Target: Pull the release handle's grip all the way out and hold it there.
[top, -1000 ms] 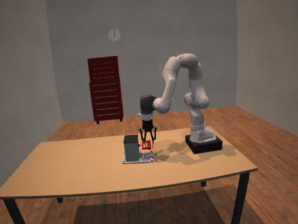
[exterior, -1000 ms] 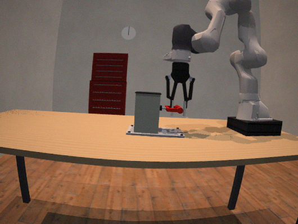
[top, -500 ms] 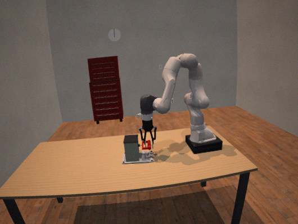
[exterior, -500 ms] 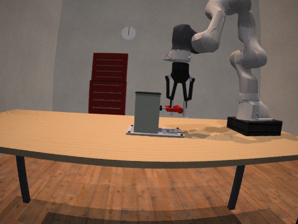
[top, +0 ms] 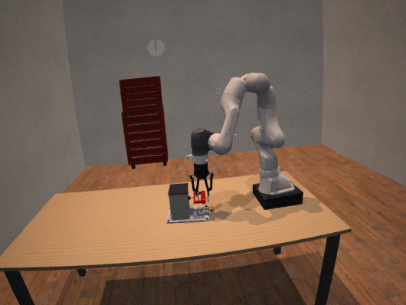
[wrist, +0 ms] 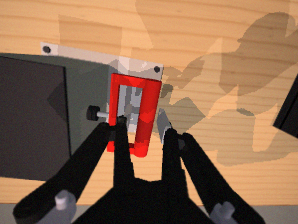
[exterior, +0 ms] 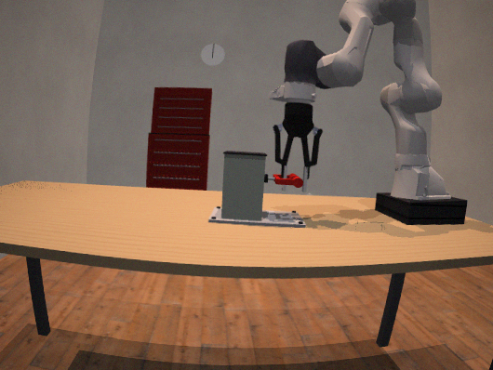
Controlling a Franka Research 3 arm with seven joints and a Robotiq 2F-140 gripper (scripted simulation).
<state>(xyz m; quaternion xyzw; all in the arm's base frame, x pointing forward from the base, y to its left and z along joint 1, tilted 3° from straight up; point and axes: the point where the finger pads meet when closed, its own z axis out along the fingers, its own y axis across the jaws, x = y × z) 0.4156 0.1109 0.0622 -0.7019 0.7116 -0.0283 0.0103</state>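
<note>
Now: hand 10 cm above the base plate and 9 cm short of it.
</note>
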